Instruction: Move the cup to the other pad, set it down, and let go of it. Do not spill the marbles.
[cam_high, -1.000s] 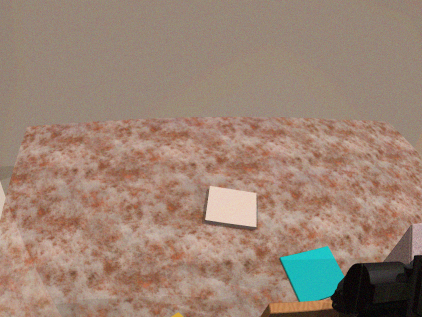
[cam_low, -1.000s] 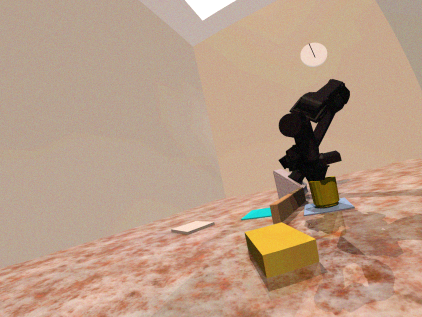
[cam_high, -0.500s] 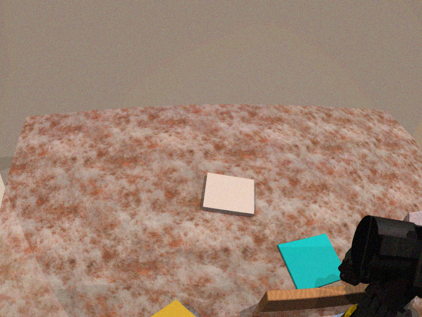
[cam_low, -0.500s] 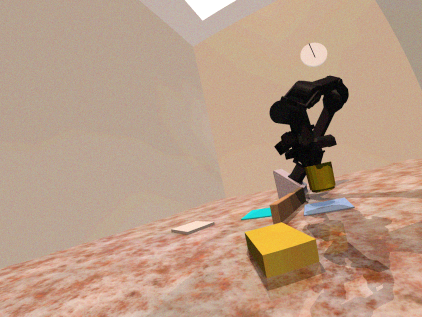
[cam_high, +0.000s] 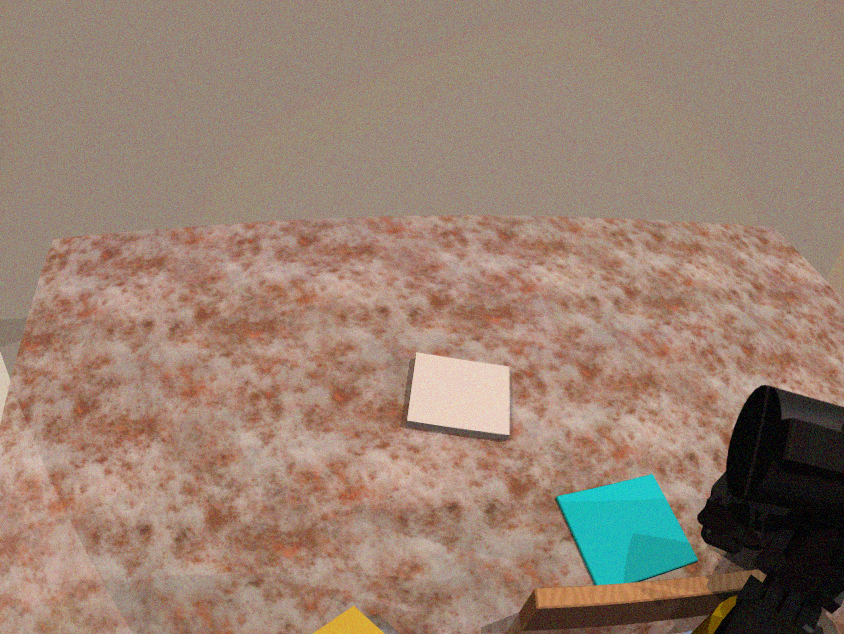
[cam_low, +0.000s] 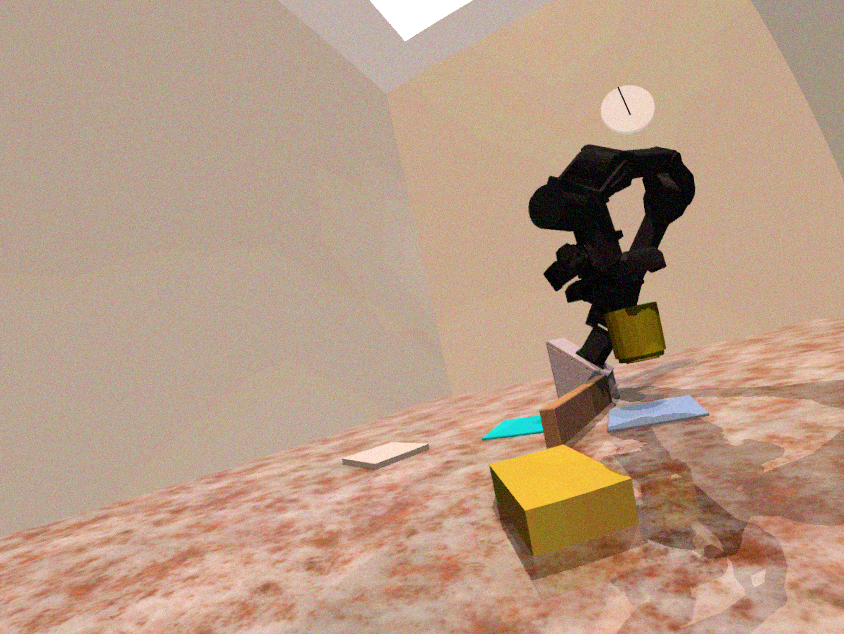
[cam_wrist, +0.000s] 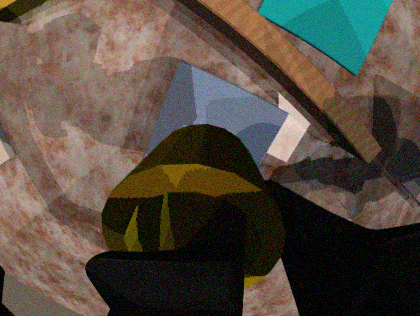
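Right now the teal pad is 17 cm to the right of my gripper tip, 11 cm below it and 1 cm behind it. Round my gripper tip: wooden bar (9 cm below, 8 cm to the right); then blue pad (11 cm below, 2 cm to the left, 2 cm ahead); then yellow cup (2 cm to the left, 2 cm ahead).
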